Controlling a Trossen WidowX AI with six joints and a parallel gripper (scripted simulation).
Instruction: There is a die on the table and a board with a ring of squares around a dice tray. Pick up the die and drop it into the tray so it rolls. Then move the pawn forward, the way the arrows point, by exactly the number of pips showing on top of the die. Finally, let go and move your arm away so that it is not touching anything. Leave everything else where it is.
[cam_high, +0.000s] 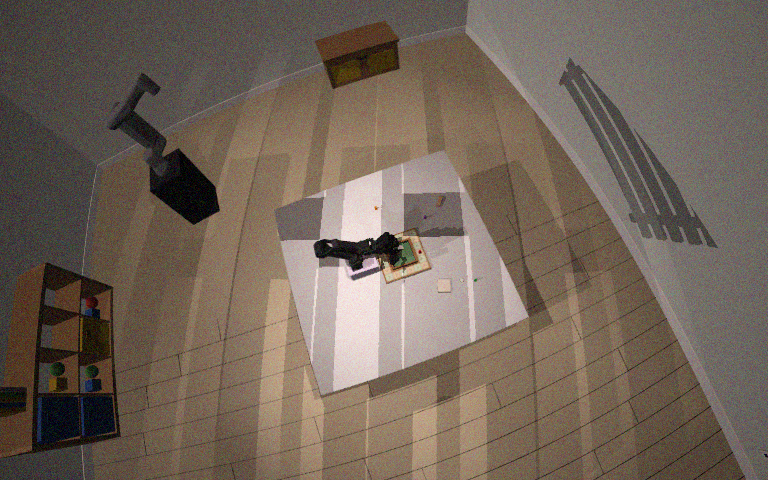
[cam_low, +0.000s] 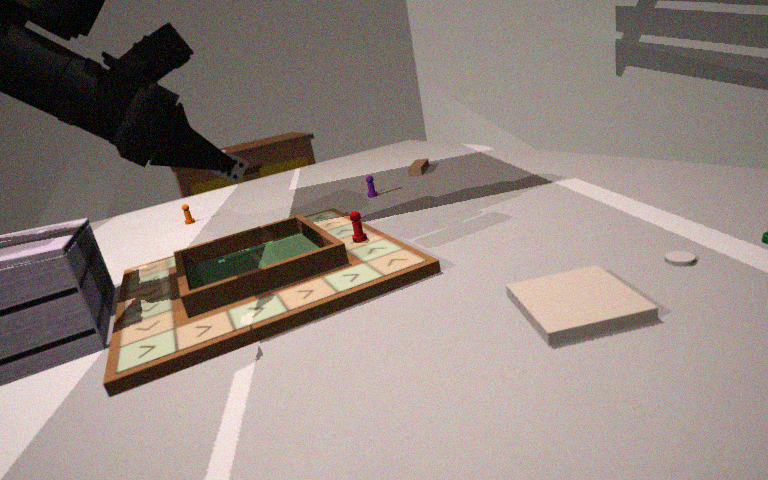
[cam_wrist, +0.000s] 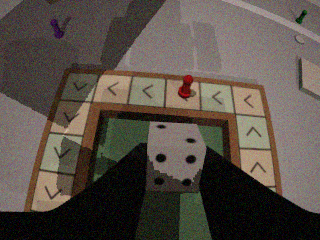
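The white die lies right at my gripper tip. Also, from my gripper tip: purple pawn (25 cm ahead, 16 cm to the left, 11 cm below); red pawn (11 cm ahead, 4 cm to the right, 9 cm below); green dice tray (12 cm below).
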